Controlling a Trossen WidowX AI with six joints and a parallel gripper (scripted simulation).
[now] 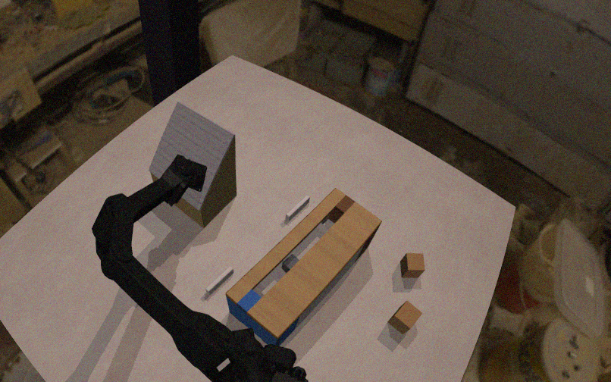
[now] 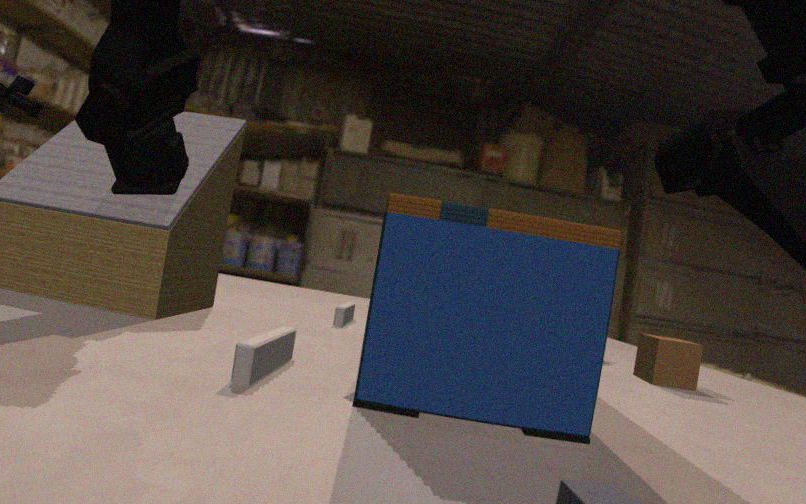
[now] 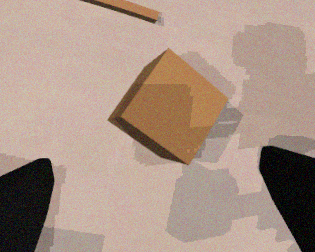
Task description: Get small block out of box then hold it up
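The box is 110 mm behind my gripper tip, 350 mm to the left of it and 50 mm below it. Also, from my gripper tip: grey block: 100 mm behind, 320 mm to the left, 30 mm below.
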